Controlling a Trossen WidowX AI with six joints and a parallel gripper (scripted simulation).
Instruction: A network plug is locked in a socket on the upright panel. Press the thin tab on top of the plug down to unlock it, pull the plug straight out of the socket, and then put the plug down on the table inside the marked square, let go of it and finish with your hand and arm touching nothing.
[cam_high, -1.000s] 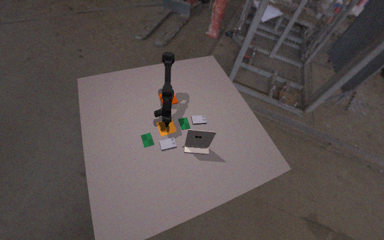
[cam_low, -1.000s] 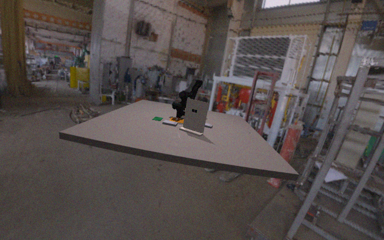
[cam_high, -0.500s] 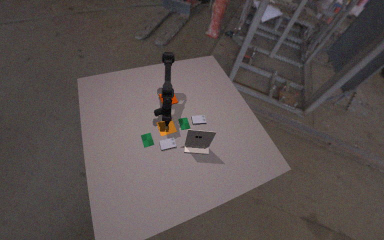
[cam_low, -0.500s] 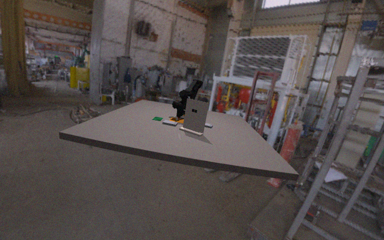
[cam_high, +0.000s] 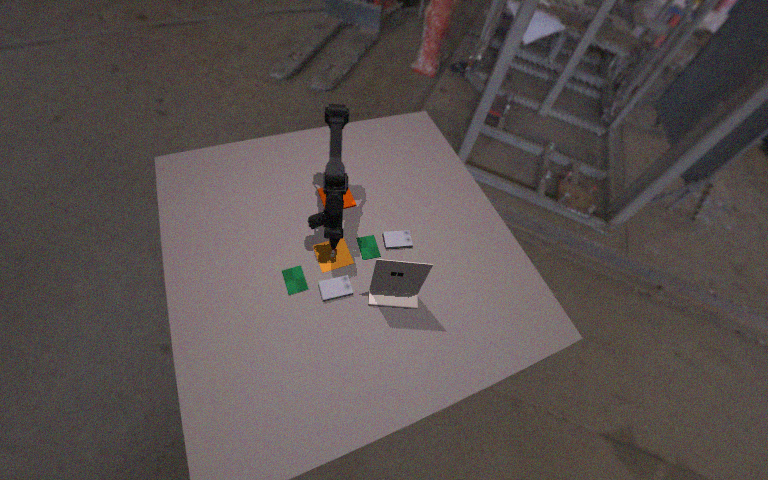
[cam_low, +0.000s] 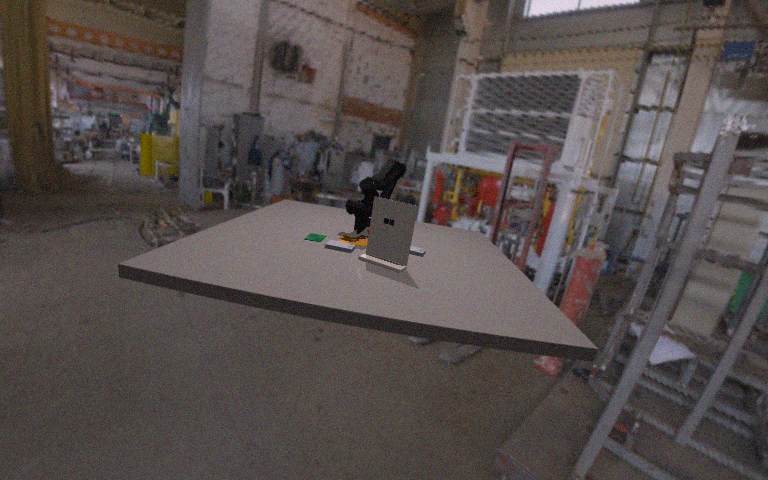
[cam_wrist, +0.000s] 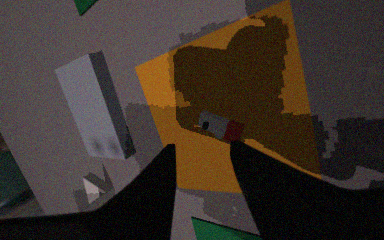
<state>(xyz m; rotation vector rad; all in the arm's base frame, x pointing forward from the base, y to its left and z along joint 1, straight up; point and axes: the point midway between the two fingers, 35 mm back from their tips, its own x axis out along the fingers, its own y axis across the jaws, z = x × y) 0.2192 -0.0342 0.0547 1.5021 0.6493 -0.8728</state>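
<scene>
The plug is 3 cm below my gripper tip. The rest, counted from my gripper tip: orange square 1 cm ahead, 4 cm below; grey panel 20 cm ahead, 18 cm to the left, 6 cm above.
</scene>
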